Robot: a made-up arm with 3 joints. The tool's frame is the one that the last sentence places.
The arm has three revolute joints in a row. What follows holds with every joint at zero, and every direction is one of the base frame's. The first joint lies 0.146 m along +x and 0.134 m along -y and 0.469 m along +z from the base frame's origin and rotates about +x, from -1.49 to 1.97 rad. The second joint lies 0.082 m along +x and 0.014 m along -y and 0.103 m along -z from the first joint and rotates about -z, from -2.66 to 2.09 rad. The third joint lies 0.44 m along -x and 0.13 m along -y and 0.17 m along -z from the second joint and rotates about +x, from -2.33 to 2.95 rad. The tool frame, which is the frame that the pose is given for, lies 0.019 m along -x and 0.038 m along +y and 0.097 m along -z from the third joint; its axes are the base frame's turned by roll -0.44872, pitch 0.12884 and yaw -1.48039 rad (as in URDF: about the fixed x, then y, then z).
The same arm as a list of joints. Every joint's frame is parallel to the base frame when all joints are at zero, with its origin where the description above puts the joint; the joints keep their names.
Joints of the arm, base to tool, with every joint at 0 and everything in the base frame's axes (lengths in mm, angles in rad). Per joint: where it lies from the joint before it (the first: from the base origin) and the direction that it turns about. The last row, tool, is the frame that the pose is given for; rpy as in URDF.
joint 1: xyz 146.0 -134.0 469.0 axis +x
joint 2: xyz 82.0 -14.0 -103.0 axis -z
joint 3: xyz -440.0 -130.0 -170.0 axis +x
tool: xyz -19.0 38.0 -97.0 rpy -0.4487 0.1288 -1.4804
Joint limits (rad, base to tool): -1.4900..1.9700 -2.6600..2.0900 -2.3300..2.9500

